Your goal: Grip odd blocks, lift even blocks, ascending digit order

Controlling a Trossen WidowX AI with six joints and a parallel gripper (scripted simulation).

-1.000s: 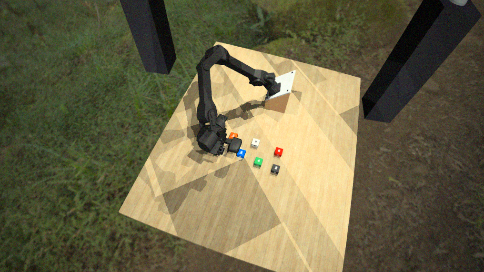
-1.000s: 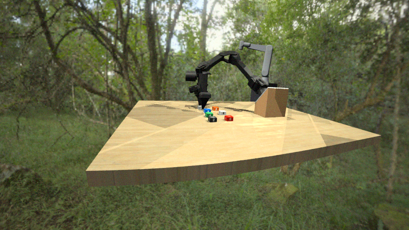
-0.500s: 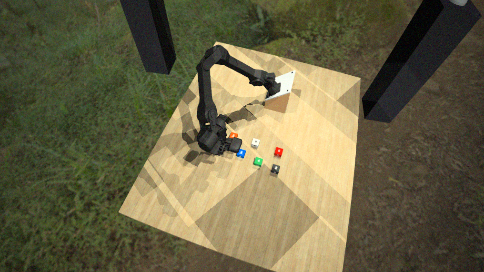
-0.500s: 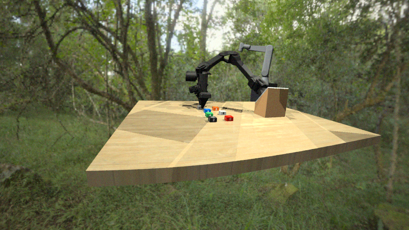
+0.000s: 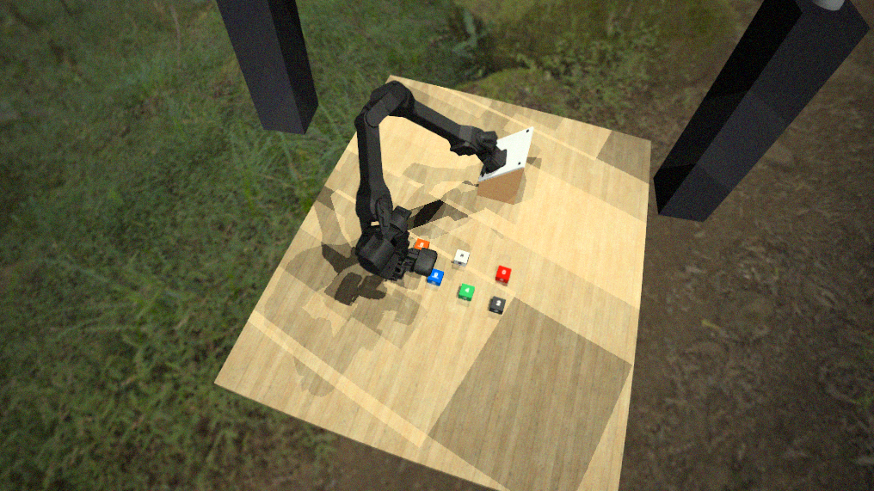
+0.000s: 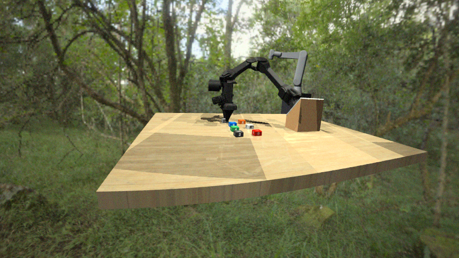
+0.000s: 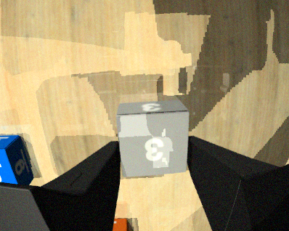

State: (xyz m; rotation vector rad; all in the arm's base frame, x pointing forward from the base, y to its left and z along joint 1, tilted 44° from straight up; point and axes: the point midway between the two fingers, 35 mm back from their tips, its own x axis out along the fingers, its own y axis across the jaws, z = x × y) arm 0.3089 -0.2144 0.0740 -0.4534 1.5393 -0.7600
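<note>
My gripper tip is 10 mm short of the grey block. The rest, counted from my gripper tip: blue block: 100 mm to the left; white block: 150 mm to the left, 60 mm behind; orange block: 70 mm behind, 50 mm to the left.
</note>
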